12 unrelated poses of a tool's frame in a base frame.
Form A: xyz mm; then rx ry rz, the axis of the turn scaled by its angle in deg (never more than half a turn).
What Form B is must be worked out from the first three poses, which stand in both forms.
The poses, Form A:
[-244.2 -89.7 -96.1 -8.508 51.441 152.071]
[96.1 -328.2 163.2 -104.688 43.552 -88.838]
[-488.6 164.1 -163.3 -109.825 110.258 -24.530]
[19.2 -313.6 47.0 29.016 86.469 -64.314]
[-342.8 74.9 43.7 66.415 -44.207 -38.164]
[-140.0 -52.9 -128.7 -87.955 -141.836 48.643]
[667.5 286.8 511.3 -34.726 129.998 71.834]
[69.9 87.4 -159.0 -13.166 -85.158 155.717]
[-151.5 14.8 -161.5 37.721 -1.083 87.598]
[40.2 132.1 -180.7 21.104 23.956 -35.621]
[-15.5 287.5 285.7 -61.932 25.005 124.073]
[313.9 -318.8 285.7 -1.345 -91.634 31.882]
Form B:
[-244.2 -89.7 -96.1 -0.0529 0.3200 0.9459 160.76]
[96.1 -328.2 163.2 -0.7268 0.3024 -0.6167 144.04]
[-488.6 164.1 -163.3 -0.6971 0.6999 -0.1557 157.54]
[19.2 -313.6 47.0 0.2600 0.7748 -0.5763 111.60]
[-342.8 74.9 43.7 0.7510 -0.4999 -0.4315 88.44]
[-140.0 -52.9 -128.7 -0.5060 -0.8159 0.2798 173.84]
[667.5 286.8 511.3 -0.2277 0.8523 0.4709 152.53]
[69.9 87.4 -159.0 -0.0740 -0.4785 0.8750 177.97]
[-151.5 14.8 -161.5 0.3955 -0.0114 0.9184 95.38]
[40.2 132.1 -180.7 0.4412 0.5008 -0.7447 47.83]
[-15.5 287.5 285.7 -0.4395 0.1775 0.8805 140.91]
[313.9 -318.8 285.7 -0.0139 -0.9444 0.3286 97.03]

